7 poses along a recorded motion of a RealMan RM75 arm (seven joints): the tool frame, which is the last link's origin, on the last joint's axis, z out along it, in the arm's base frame.
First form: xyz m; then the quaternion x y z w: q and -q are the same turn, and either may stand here.
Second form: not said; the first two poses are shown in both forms.
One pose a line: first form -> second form
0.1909 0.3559 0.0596 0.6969 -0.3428 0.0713 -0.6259 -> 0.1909 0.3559 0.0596 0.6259 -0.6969 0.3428 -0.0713
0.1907 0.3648 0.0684 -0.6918 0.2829 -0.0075 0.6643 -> 0.1907 0.3648 0.0684 0.6643 -0.6918 0.2829 -0.0075
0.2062 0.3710 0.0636 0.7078 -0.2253 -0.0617 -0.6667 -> 0.2062 0.3710 0.0636 0.6667 -0.7078 0.2253 0.0617
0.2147 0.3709 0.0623 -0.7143 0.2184 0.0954 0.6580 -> 0.2147 0.3709 0.0623 0.6580 -0.7143 0.2184 0.0954
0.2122 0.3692 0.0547 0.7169 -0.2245 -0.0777 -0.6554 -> 0.2122 0.3692 0.0547 0.6554 -0.7169 0.2245 0.0777
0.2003 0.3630 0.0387 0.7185 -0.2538 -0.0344 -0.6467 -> 0.2003 0.3630 0.0387 0.6467 -0.7185 0.2538 0.0344
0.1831 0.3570 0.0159 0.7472 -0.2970 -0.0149 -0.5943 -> 0.1831 0.3570 0.0159 0.5943 -0.7472 0.2970 0.0149
